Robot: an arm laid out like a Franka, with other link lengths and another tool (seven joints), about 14 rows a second.
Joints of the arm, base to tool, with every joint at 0 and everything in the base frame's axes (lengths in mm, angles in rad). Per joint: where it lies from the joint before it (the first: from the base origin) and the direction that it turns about. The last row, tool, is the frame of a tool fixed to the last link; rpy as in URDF.
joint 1: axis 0 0 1 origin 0 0 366.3
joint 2: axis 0 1 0 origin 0 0 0
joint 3: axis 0 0 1 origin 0 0 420.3
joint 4: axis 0 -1 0 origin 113 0 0
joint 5: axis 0 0 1 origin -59.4 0 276.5
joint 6: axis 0 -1 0 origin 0 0 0
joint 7: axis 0 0 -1 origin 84.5 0 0
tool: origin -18 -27 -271.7 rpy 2.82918 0 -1.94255
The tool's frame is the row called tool.
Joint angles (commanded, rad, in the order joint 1, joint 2, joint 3, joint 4, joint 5, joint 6, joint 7), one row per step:
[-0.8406, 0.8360, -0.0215, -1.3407, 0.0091, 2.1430, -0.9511]
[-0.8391, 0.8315, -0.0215, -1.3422, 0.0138, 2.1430, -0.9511]
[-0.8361, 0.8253, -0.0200, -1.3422, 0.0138, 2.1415, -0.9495]
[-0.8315, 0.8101, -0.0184, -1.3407, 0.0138, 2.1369, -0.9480]
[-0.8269, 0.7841, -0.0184, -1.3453, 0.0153, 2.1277, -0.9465]
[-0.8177, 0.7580, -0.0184, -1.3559, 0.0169, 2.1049, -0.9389]
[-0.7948, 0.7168, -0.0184, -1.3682, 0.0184, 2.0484, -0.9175]
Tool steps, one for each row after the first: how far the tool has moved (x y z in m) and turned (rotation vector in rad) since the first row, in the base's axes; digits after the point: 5 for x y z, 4 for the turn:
[0.00161, 0.00110, 0.00266, 0.0003, -0.0050, -0.0012]
[0.00449, 0.00259, 0.00705, -0.0025, -0.0089, 0.0012]
[0.00917, 0.00399, 0.01831, -0.0106, -0.0180, 0.0055]
[0.01191, 0.00647, 0.03494, -0.0186, -0.0273, 0.0077]
[0.01288, 0.01588, 0.04809, -0.0119, -0.0238, 0.0083]
[0.01512, 0.03810, 0.06843, 0.0096, -0.0064, 0.0089]

